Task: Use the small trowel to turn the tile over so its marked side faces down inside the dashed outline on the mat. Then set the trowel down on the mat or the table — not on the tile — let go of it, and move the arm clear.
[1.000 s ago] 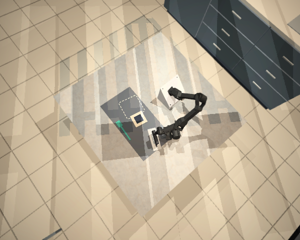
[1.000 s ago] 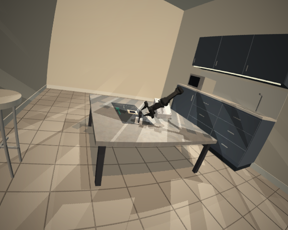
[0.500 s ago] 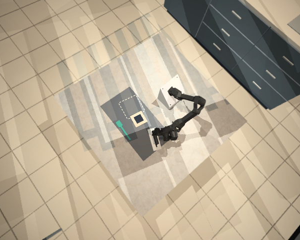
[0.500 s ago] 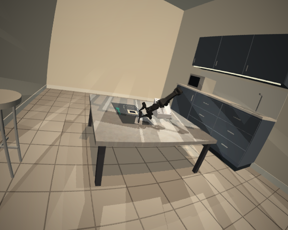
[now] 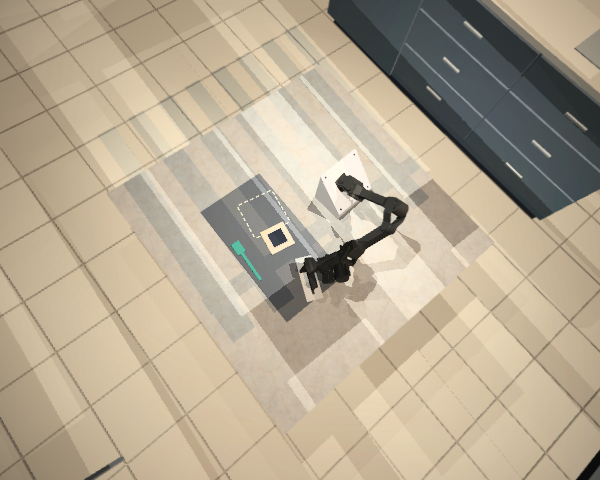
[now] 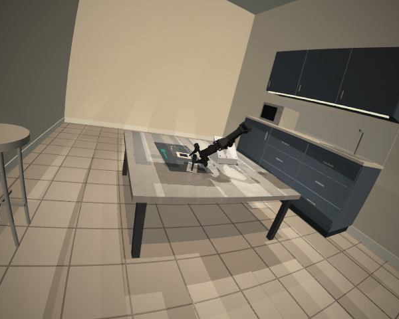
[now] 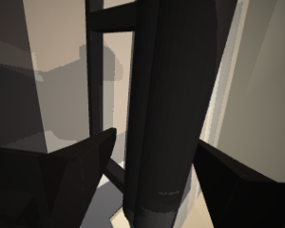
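Now: the trowel 20 mm behind my gripper tip, 10 mm to the left of it and 10 mm below it. Round my gripper tip: tile 200 mm to the right, 50 mm below, 50 mm behind; then teal flat tool 250 mm to the right, 120 mm ahead, 50 mm below; then grey mat 200 mm to the right, 70 mm below, 20 mm behind.
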